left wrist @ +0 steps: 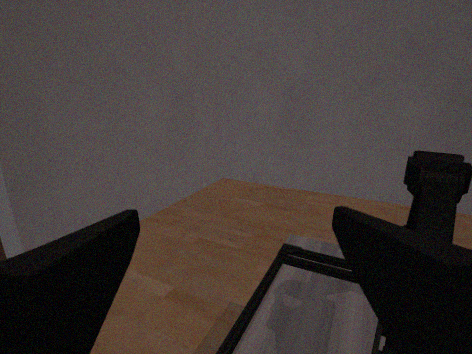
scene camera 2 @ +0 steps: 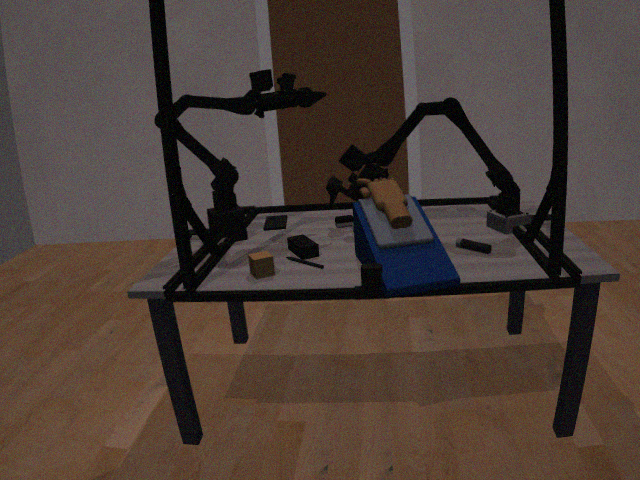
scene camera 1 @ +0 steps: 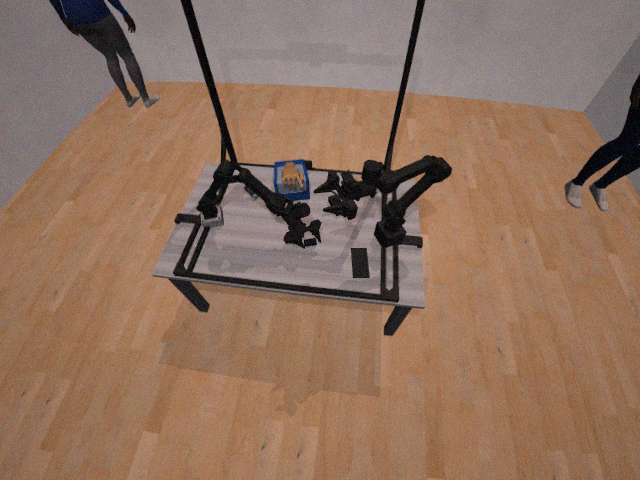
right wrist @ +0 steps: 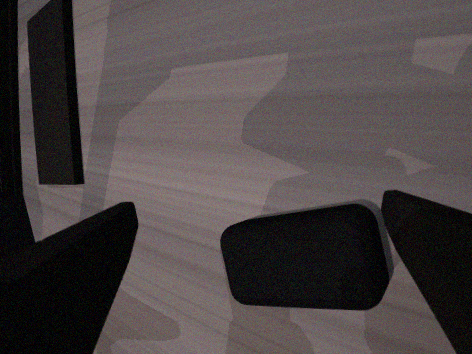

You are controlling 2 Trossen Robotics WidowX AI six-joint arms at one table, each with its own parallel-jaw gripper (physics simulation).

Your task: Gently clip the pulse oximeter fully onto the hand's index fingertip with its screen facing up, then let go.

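The tan hand rests on the grey pad of a sloped blue stand; no clip is visible on its fingers. A small dark rounded block lies on the table; it may be the pulse oximeter, but no screen shows. My right gripper is open above the block, which appears between the fingertips, nearer the right-hand one in the right wrist view. My left gripper is open and empty, high above the table.
The blue stand is at the table's far edge in scene camera 1. A dark flat slab lies on the table. Scene camera 2 shows a black box, a pen, a wooden cube and a dark cylinder.
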